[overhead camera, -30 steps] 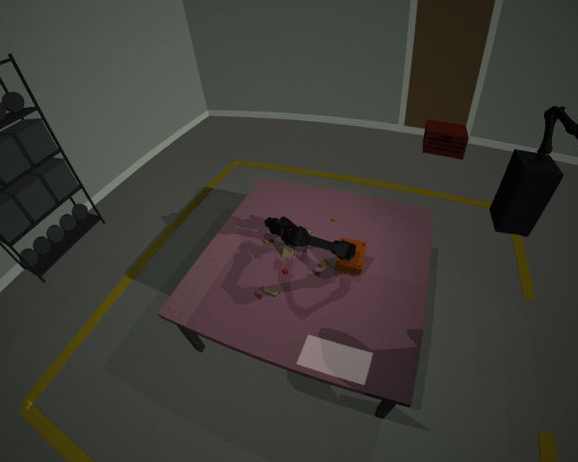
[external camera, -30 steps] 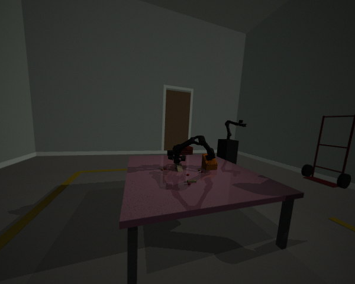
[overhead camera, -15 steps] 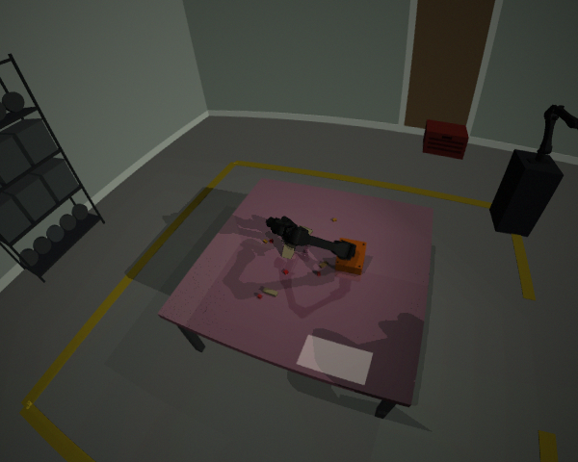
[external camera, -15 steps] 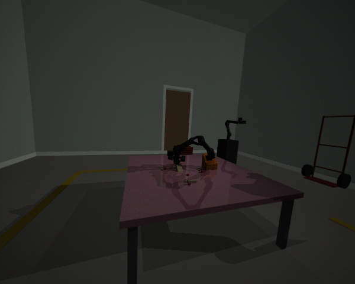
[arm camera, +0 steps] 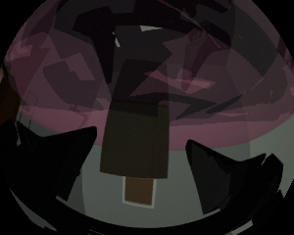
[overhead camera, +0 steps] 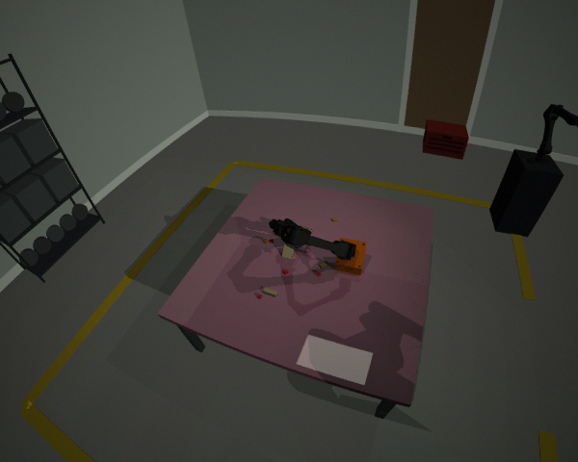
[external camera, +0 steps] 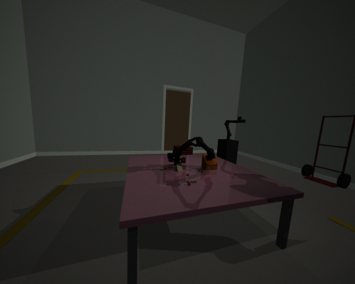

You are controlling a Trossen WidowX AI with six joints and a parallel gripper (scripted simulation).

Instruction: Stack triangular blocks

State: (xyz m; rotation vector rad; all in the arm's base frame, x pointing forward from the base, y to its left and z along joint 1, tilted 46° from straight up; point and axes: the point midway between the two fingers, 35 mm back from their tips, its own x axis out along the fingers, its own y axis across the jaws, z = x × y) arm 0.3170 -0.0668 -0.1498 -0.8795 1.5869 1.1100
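Right now the tan triangular block is 10 mm below my gripper tip and 10 mm behind it. From my gripper tip the other things lie so: tan bar (460 mm to the left, 40 mm ahead, 20 mm below).
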